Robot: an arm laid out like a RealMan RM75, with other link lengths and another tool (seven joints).
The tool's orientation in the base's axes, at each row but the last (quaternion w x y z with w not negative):
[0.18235, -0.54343, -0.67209, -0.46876]
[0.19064, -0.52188, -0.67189, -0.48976]
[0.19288, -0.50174, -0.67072, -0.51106]
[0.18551, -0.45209, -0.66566, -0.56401]
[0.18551, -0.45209, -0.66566, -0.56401]
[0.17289, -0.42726, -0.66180, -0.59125]
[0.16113, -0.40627, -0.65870, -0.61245]
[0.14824, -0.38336, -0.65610, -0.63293]
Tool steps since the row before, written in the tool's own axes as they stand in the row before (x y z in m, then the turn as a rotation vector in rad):
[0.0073, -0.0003, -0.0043, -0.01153, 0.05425, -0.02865]
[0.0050, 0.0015, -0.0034, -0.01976, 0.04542, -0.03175]
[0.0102, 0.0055, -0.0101, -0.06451, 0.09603, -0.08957]
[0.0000, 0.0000, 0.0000, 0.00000, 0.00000, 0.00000]
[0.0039, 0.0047, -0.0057, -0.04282, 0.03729, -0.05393]
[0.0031, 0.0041, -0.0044, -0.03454, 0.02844, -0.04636]
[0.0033, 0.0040, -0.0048, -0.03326, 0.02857, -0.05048]
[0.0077, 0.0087, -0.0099, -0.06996, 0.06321, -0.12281]
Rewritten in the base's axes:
[-0.0039, 0.0005, 0.0075, 0.04528, -0.03181, 0.02888]
[-0.0014, -0.0004, 0.0060, 0.03980, -0.03849, 0.01990]
[-0.0021, -0.0042, 0.0146, 0.08804, -0.11193, 0.03359]
[0.0000, 0.0000, 0.0000, 0.00000, 0.00000, 0.00000]
[0.0003, -0.0039, 0.0074, 0.03843, -0.06803, 0.00524]
[0.0002, -0.0032, 0.0059, 0.02895, -0.05743, 0.00388]
[-0.0005, -0.0037, 0.0060, 0.02708, -0.06087, 0.00569]
[-0.0020, -0.0077, 0.0130, 0.05427, -0.14403, 0.01677]

